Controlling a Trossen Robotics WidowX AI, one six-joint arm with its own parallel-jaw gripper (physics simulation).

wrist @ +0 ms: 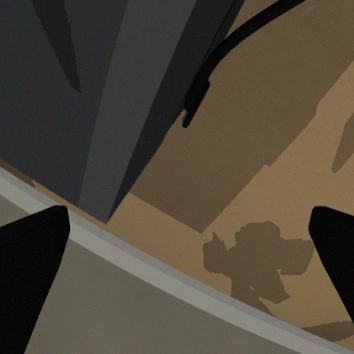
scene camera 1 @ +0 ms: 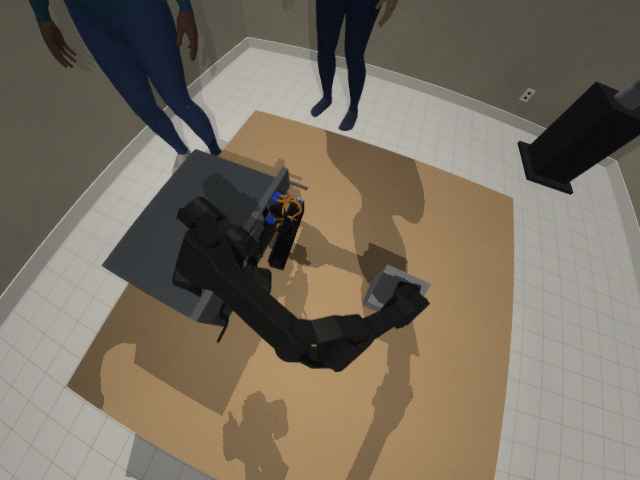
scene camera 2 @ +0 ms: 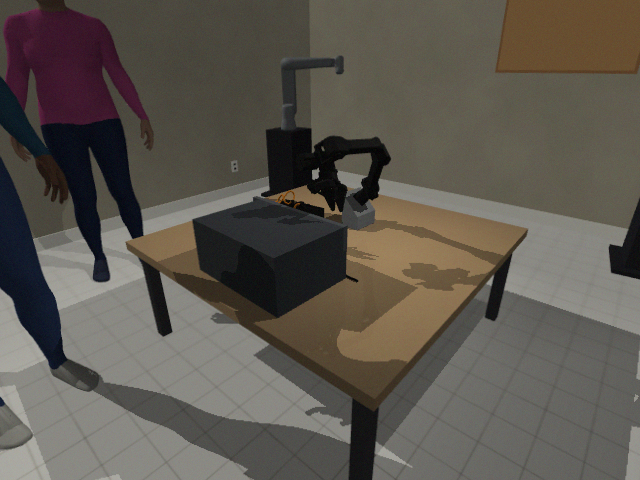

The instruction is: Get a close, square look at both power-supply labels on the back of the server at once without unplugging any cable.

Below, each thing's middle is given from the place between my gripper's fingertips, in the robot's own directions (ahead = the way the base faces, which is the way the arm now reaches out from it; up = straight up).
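Labels:
There's a black cable rack (scene camera 1: pixel 278 257) here, and my hand's 6 cm above it, 23 cm to the left of it and 8 cm past it.

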